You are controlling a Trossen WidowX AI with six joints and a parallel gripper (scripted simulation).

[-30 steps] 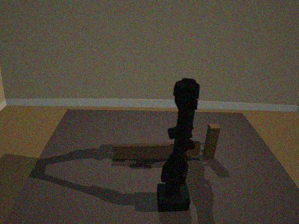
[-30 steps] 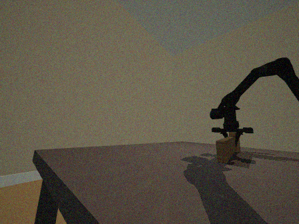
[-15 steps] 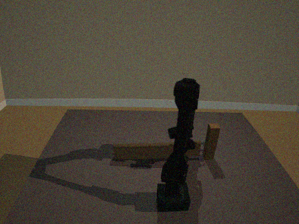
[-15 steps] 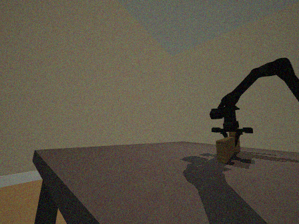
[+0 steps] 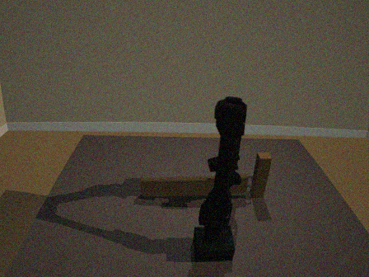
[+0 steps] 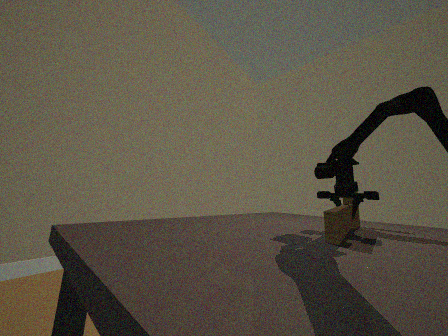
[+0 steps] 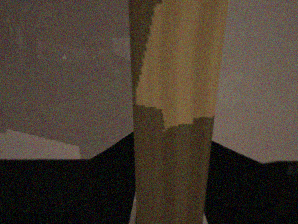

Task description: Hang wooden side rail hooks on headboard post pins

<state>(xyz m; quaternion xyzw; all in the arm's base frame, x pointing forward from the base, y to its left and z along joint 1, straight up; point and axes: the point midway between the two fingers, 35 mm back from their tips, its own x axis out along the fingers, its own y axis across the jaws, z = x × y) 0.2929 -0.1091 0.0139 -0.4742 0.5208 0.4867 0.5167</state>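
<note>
Now: gripper tip 130 mm to the left of the headboard post, 40 mm below it and 10 mm past it.
</note>
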